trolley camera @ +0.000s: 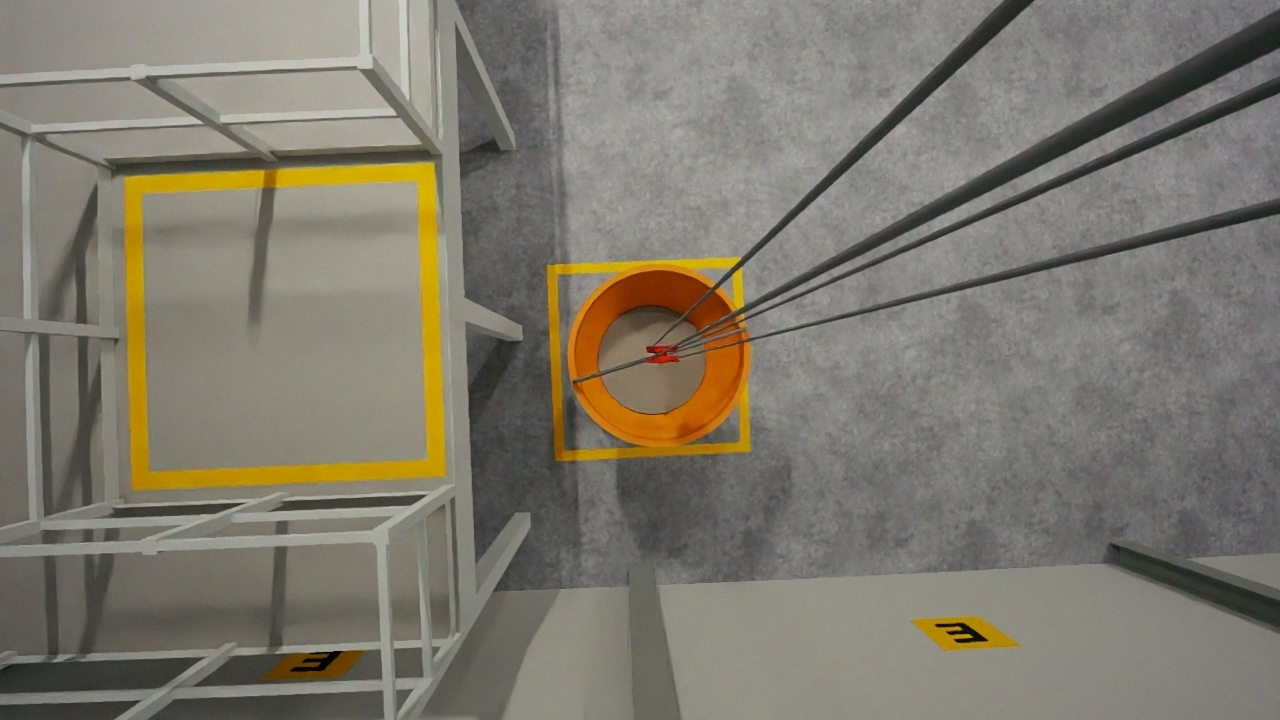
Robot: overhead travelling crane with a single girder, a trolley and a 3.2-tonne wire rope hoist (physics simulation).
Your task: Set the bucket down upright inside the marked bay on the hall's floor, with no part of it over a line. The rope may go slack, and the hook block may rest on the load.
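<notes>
The orange bucket (586, 362) is seen from above, with its round opening facing the camera, and looks upright. Its shadow shows on the floor below it in the picture, and it seems to hang above the floor; its height is hard to tell. The yellow-lined marked bay (558, 420) on the floor lies behind it. In this view the bucket's right rim covers part of the bay's right line, and a gap shows at the left line. My red hook block (662, 354) is over the bucket's opening, and thin lines run from it to the left and right rim. The bucket is on the hook.
A raised platform with white railings (463, 394) stands at the left, with a larger yellow square (432, 358) marked on its deck. Its braces reach toward the bay. A wall with a grey column (651, 644) and a yellow sign (964, 632) runs along the bottom.
</notes>
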